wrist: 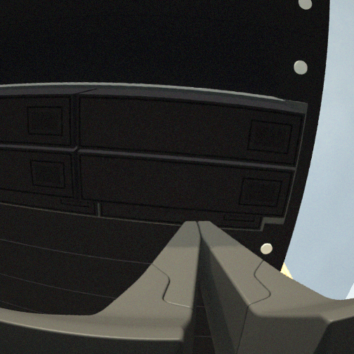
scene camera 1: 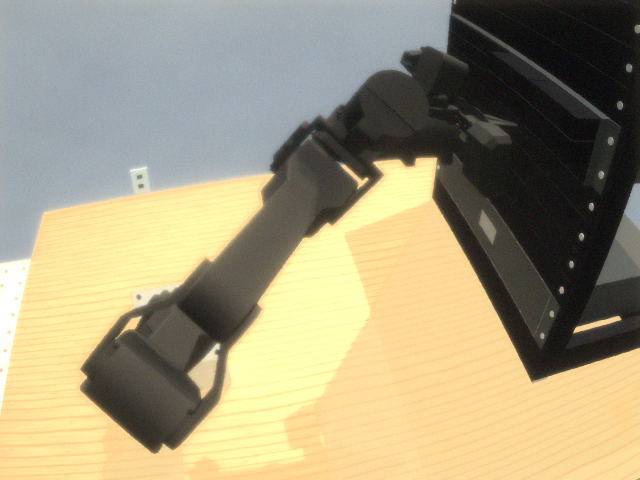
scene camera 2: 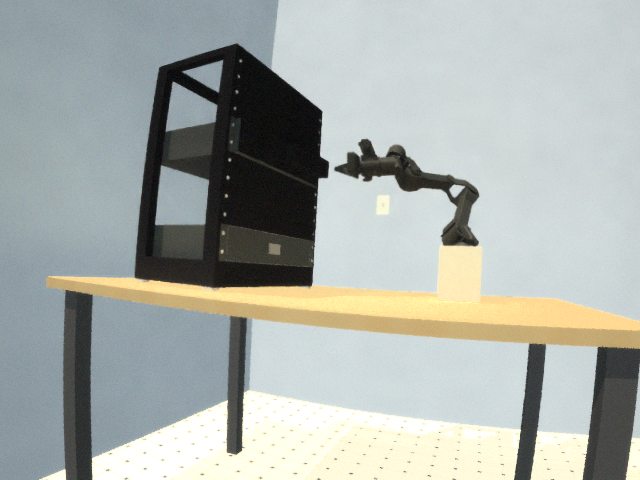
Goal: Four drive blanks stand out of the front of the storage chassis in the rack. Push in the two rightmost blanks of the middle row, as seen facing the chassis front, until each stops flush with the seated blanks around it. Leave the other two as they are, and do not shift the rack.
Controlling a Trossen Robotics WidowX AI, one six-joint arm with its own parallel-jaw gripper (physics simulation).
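Places are measured from the arm's base along level axes (x ahead, y left, z up), in centimetres.
Pixels of known places: gripper, fingertip midpoint: [scene camera 1: 517, 129] [scene camera 2: 334, 169]; arm's base, origin of the base link: [scene camera 2: 461, 264].
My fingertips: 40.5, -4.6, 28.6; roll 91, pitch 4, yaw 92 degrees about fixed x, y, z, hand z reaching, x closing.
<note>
For each thing: its top centre in the pictures, then the offset to it from my fingertips, as dx, dy, dz. "pt": a spot on its surface instead. Level surfaces: height alone.
- protruding block, surface spot: [scene camera 1: 547, 87] pt +6.1, +3.5, +4.0
- grey unit with a pale label, surface spot: [scene camera 1: 487, 226] [scene camera 2: 274, 249] pt +9.9, +16.8, -26.8
- wooden table, its level: dz -38.3
In the wrist view four dark drive blanks stand out: upper right [wrist: 165, 125], upper left [wrist: 15, 107], middle-row right [wrist: 160, 177] and middle-row left [wrist: 15, 172]. The row below sits farther back and is partly hidden. The protruding block [scene camera 1: 547, 87] [scene camera 2: 323, 167] also shows in both scene views, without its rows told apart. The chassis ear [scene camera 1: 604, 149] [scene camera 2: 235, 135] is on the rack [scene camera 1: 553, 356] [scene camera 2: 210, 222]. My gripper [scene camera 1: 510, 124] [scene camera 2: 337, 168] [wrist: 196, 232] is shut and empty. In scene camera 2 a small gap shows before the block; in the wrist view the tips overlap the bottom row's edge.
A grey unit with a pale label [scene camera 1: 487, 226] [scene camera 2: 273, 249] sits low in the rack. Black panels cover the front above and below the chassis. Round screws [wrist: 266, 248] line the rack's right edge. The arm's pale pedestal [scene camera 2: 459, 273] stands on the wooden table [scene camera 1: 403, 372] [scene camera 2: 361, 312].
</note>
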